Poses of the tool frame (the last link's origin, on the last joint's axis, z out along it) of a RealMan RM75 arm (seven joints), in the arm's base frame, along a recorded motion.
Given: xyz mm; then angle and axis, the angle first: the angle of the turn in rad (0 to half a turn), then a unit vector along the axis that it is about.
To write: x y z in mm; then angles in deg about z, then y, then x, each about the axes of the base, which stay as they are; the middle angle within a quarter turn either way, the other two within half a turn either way. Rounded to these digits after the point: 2 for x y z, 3 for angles.
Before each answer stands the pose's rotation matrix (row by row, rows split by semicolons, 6 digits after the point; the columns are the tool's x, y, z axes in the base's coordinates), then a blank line. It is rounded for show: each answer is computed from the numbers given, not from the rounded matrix.
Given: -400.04 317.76 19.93 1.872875 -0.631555 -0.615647 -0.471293
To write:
0.220020 0.954442 -0.201571; 0.054537 0.194277 0.979430; 0.973970 -0.226487 -0.009307

-400.04 317.76 19.93 -77.019 -11.629 -90.544
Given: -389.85 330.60 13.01 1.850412 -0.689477 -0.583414 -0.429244
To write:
0.330590 0.925838 -0.183122; 0.100693 0.158323 0.982240; 0.938388 -0.343157 -0.040885

-389.85 330.60 13.01 -70.350 -10.552 -92.384
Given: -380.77 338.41 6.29 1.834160 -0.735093 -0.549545 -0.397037
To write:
0.420704 0.892478 -0.162758; 0.125784 0.120290 0.984738; 0.898435 -0.434756 -0.061653

-380.77 338.41 6.29 -64.761 -9.367 -93.583
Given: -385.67 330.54 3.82 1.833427 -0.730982 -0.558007 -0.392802
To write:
0.413438 0.893124 -0.177196; 0.134458 0.132589 0.982009; 0.900550 -0.429825 -0.065271

-385.67 330.54 3.82 -65.160 -10.206 -93.803
